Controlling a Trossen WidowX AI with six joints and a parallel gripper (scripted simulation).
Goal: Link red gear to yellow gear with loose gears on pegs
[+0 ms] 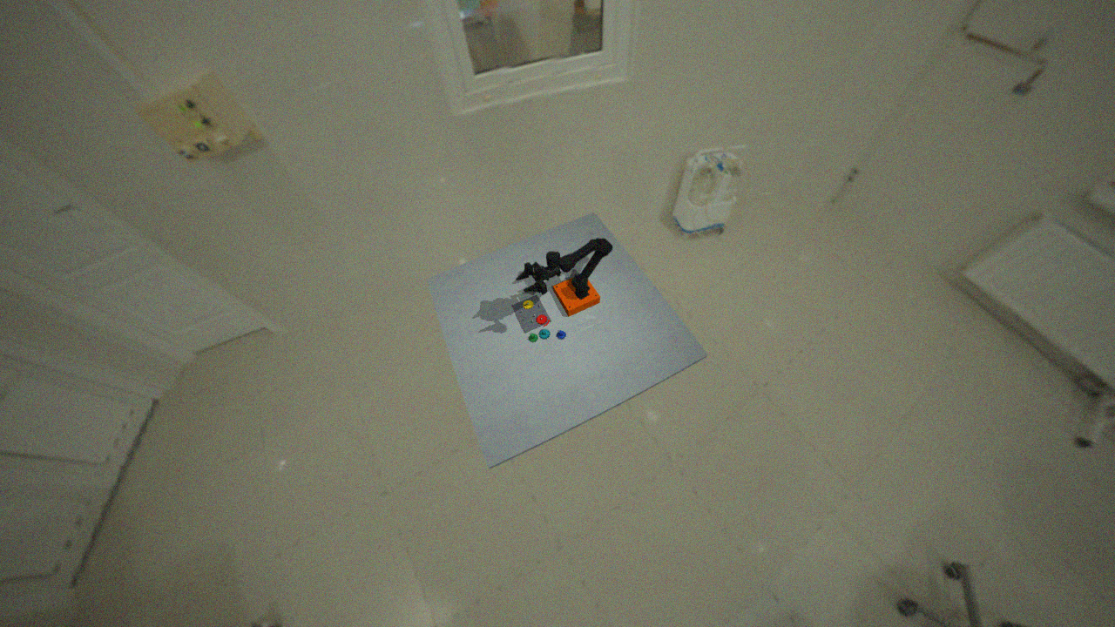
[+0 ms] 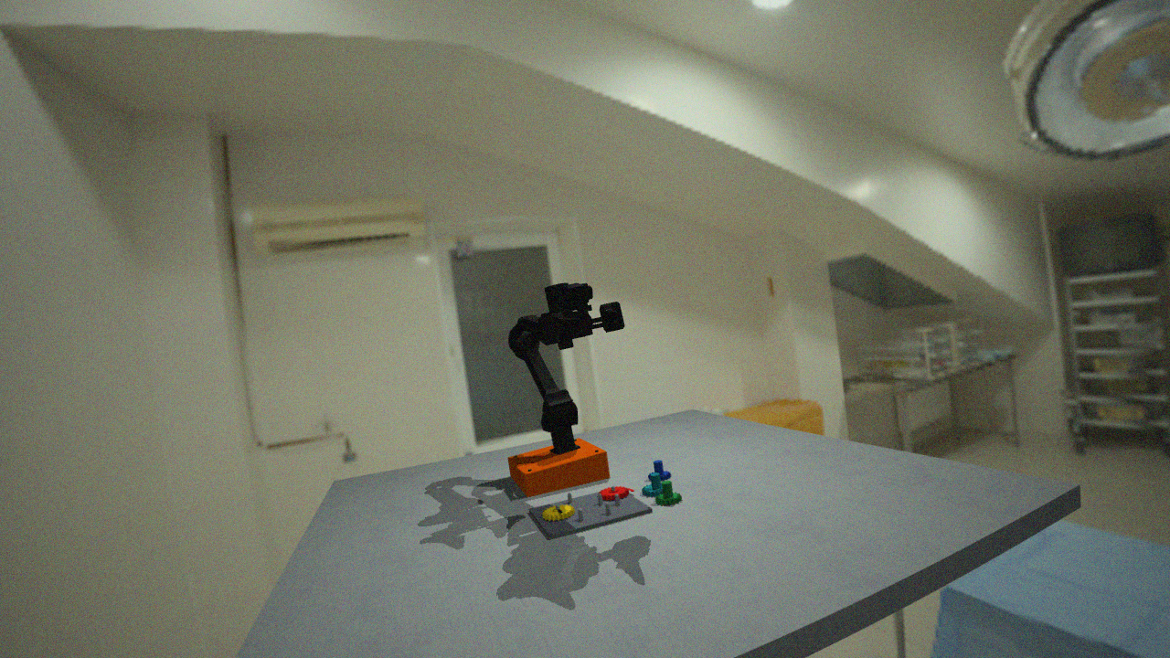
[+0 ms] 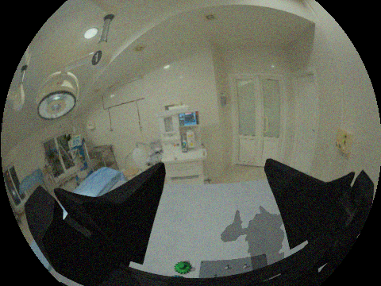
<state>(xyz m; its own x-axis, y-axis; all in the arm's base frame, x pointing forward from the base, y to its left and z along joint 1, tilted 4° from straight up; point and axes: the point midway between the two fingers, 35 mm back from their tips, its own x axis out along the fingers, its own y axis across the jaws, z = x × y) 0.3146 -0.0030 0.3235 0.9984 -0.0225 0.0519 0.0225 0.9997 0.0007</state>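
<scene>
Now: gripper tip 380 mm above the green gear, 90 mm to the right of it and 30 mm short of it. Also, from my gripper tip: teal gear 380 mm below, 100 mm to the left, 30 mm behind; red arrow 380 mm below, 80 mm behind, 50 mm to the left; red gear 380 mm below, 70 mm behind, 10 mm to the left.
</scene>
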